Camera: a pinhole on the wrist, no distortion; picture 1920 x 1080 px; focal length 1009.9 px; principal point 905.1 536.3 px. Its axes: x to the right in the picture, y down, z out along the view. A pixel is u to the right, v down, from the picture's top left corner.
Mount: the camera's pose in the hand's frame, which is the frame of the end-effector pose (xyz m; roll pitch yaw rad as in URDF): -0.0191 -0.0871 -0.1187 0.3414 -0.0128 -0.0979
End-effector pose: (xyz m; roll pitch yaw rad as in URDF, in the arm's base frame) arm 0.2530 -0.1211 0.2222 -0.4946 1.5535 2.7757
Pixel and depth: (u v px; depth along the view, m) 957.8 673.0 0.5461
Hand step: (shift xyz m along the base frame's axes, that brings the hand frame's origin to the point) -0.4432 0.1461 0.0167
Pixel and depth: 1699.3 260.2 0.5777
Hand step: -0.4422 0.4214 -0.3836
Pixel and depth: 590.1 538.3 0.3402
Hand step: -0.2210 0.1608 0.1444
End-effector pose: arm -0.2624 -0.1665 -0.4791 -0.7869 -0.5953 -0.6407
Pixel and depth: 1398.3 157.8 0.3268
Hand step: -0.1496 -0.0429 0.3432
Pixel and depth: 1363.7 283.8 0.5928
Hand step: -0.1521 0.0654 0.6109
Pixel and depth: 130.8 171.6 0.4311
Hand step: -0.4831 0.2614 0.1232
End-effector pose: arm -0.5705 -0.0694 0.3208 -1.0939 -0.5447 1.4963
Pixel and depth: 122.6 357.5 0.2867
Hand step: -0.0471 -0.3448 0.0765
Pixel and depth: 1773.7 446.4 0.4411
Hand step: -0.1093 0.0849 0.5207
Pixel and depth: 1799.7 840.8 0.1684
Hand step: 0.0014 0.0434 0.1721
